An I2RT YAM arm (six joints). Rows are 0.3 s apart.
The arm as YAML. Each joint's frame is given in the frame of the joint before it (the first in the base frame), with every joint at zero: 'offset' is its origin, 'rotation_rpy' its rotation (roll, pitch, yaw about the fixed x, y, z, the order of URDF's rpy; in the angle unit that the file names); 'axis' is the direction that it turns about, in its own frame. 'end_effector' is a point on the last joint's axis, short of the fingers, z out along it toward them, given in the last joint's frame.
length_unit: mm
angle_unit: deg
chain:
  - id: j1
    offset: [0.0, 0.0, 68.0]
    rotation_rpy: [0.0, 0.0, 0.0]
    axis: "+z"
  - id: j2
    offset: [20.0, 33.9, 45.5]
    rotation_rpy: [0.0, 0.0, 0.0]
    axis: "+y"
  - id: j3
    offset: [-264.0, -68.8, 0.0]
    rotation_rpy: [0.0, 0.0, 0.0]
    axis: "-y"
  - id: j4
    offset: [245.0, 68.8, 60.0]
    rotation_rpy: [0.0, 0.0, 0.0]
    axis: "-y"
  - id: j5
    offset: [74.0, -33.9, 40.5]
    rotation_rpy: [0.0, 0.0, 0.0]
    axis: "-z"
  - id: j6
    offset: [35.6, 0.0, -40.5]
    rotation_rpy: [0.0, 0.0, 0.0]
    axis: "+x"
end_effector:
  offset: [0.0, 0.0, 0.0]
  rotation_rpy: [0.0, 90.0, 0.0]
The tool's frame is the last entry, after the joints.
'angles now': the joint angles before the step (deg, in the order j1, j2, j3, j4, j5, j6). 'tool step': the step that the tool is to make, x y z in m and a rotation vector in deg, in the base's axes. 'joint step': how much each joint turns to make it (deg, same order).
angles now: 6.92, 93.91, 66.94, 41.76, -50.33, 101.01
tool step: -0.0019, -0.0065, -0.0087, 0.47, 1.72, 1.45
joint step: -1.09, 0.01, -1.95, 1.91, -2.29, 2.06
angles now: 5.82, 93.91, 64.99, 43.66, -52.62, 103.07
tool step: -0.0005, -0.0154, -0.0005, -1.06, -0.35, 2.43
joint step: -2.64, 0.00, -0.20, 0.86, -5.18, 0.47
